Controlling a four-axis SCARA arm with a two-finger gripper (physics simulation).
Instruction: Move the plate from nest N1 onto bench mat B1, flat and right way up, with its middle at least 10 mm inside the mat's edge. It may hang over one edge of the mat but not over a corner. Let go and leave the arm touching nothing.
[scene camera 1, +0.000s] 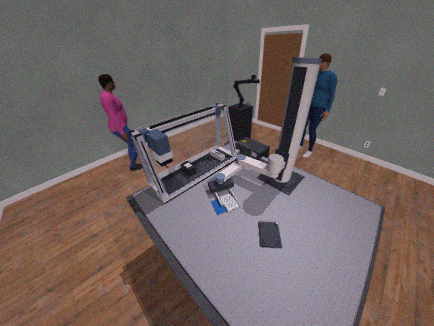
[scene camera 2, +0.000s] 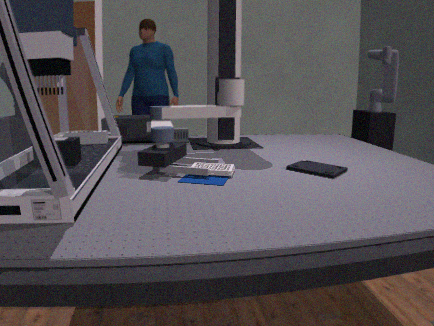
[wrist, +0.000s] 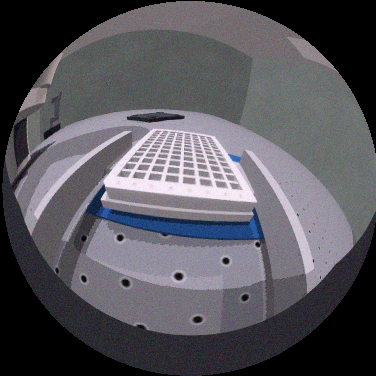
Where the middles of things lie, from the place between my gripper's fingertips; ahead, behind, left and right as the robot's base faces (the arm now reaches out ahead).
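I find the blue bench mat B1 (wrist: 230, 230) 2 cm below my hand, 2 cm ahead of it and 2 cm to the right of it. The white plate (wrist: 170, 173) is 1 cm below my hand.
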